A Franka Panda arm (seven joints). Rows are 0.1 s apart.
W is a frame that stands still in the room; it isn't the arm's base.
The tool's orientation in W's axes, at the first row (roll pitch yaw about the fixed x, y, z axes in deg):
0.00, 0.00, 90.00
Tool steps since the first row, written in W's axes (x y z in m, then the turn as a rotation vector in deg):
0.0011, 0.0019, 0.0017, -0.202, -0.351, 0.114
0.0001, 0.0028, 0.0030, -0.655, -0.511, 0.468
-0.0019, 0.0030, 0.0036, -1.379, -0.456, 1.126
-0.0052, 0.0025, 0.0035, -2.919, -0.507, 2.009
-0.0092, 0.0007, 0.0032, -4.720, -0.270, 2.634
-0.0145, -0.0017, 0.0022, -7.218, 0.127, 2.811
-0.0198, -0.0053, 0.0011, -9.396, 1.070, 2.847
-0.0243, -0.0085, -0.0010, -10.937, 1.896, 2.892
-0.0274, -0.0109, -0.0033, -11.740, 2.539, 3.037
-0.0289, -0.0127, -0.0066, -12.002, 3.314, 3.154
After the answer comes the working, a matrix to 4 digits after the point.
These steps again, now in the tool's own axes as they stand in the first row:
0.0019, -0.0011, 0.0017, -0.351, 0.202, 0.114
0.0028, -0.0001, 0.0030, -0.511, 0.655, 0.468
0.0030, 0.0019, 0.0036, -0.456, 1.379, 1.126
0.0025, 0.0052, 0.0035, -0.507, 2.919, 2.009
0.0007, 0.0092, 0.0032, -0.270, 4.720, 2.634
-0.0017, 0.0145, 0.0022, 0.127, 7.218, 2.811
-0.0053, 0.0198, 0.0011, 1.070, 9.396, 2.847
-0.0085, 0.0243, -0.0010, 1.896, 10.937, 2.892
-0.0109, 0.0274, -0.0033, 2.539, 11.740, 3.037
-0.0127, 0.0289, -0.0066, 3.314, 12.002, 3.154

The tool's axes in the first row as the columns of a matrix, in W's axes (rounded; the answer above uses it unrounded):
0.0000, -1.0000, 0.0000
1.0000, 0.0000, 0.0000
0.0000, 0.0000, 1.0000

